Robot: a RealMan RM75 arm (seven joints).
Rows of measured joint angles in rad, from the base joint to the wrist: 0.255 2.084 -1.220 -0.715 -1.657 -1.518 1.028; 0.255 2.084 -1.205 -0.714 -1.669 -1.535 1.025; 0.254 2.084 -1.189 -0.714 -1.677 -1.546 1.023; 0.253 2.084 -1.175 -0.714 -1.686 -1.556 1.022; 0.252 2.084 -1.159 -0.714 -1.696 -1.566 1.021; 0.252 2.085 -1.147 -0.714 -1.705 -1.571 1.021; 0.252 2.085 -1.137 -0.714 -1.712 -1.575 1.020; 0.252 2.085 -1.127 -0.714 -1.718 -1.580 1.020; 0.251 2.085 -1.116 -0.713 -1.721 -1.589 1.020; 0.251 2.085 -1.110 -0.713 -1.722 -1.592 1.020; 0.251 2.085 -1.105 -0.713 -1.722 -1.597 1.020; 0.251 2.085 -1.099 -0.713 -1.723 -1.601 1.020; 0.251 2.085 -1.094 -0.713 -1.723 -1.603 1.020; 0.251 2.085 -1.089 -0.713 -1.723 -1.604 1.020
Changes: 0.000 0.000 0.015 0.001 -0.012 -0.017 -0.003; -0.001 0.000 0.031 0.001 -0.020 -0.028 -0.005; -0.002 0.000 0.045 0.001 -0.029 -0.038 -0.006; -0.003 0.000 0.061 0.001 -0.039 -0.048 -0.007; -0.003 0.001 0.073 0.001 -0.048 -0.053 -0.007; -0.003 0.001 0.083 0.001 -0.055 -0.057 -0.008; -0.003 0.001 0.093 0.001 -0.061 -0.062 -0.008; -0.004 0.001 0.104 0.002 -0.064 -0.071 -0.008; -0.004 0.001 0.110 0.002 -0.065 -0.074 -0.008; -0.004 0.001 0.115 0.002 -0.065 -0.079 -0.008; -0.004 0.001 0.121 0.002 -0.066 -0.083 -0.008; -0.004 0.001 0.126 0.002 -0.066 -0.085 -0.008; -0.004 0.001 0.131 0.002 -0.066 -0.086 -0.008
